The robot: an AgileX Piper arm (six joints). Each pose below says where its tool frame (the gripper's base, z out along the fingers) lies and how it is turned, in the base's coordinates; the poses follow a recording.
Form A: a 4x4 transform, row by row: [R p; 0 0 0 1], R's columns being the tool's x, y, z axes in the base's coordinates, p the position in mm. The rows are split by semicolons.
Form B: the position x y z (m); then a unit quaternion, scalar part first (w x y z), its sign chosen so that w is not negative. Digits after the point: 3 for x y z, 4 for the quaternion.
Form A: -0.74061, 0.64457, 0.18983, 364; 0.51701, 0.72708, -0.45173, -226; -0.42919, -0.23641, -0.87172, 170; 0, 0, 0, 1
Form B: 0.364, -0.226, 0.170, 0.1694, 0.3178, 0.9137, -0.1883
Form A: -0.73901, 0.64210, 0.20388, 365; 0.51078, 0.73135, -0.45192, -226; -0.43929, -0.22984, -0.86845, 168; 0, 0, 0, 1
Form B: 0.365, -0.226, 0.168, 0.1760, 0.3155, 0.9136, -0.1866
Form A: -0.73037, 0.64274, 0.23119, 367; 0.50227, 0.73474, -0.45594, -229; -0.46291, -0.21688, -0.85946, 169; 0, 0, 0, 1
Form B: 0.367, -0.229, 0.169, 0.1903, 0.3140, 0.9117, -0.1845
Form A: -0.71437, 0.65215, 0.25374, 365; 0.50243, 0.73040, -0.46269, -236; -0.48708, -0.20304, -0.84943, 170; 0, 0, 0, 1
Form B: 0.365, -0.236, 0.170, 0.2041, 0.3181, 0.9075, -0.1834
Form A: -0.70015, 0.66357, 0.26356, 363; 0.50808, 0.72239, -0.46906, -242; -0.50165, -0.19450, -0.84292, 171; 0, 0, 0, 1
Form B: 0.363, -0.242, 0.171, 0.2117, 0.3242, 0.9035, -0.1836
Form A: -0.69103, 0.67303, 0.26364, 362; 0.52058, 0.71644, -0.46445, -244; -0.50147, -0.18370, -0.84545, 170; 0, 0, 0, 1
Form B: 0.362, -0.244, 0.170, 0.2121, 0.3309, 0.9018, -0.1797
